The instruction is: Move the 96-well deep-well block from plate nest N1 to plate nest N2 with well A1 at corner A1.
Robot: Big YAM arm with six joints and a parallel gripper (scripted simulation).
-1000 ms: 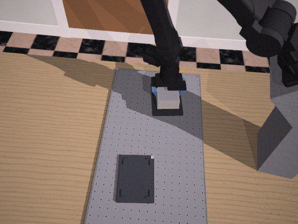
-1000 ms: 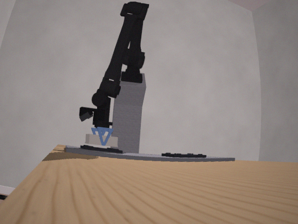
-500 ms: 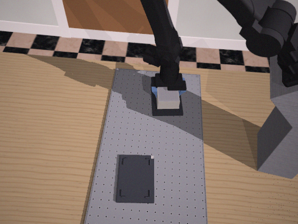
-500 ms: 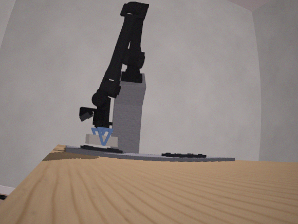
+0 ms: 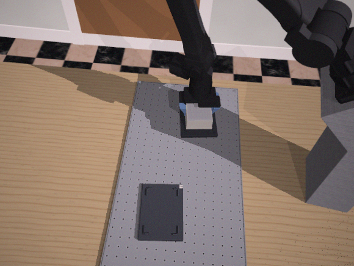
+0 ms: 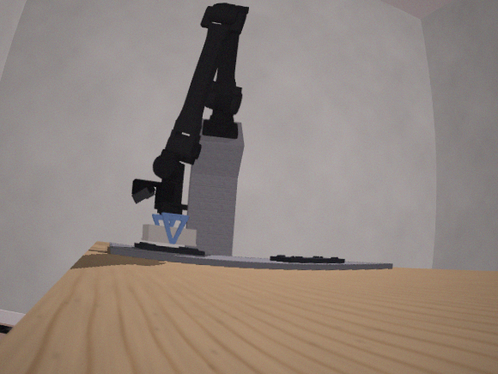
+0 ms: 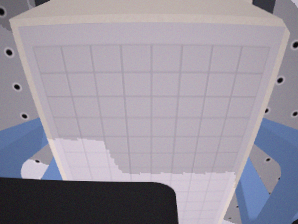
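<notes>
Right now the white deep-well block is 10 mm above my hand. Also, from my hand: dark plate nest N2 (20 mm below); then dark plate nest N1 (360 mm to the left, 20 mm below, 20 mm ahead).
</notes>
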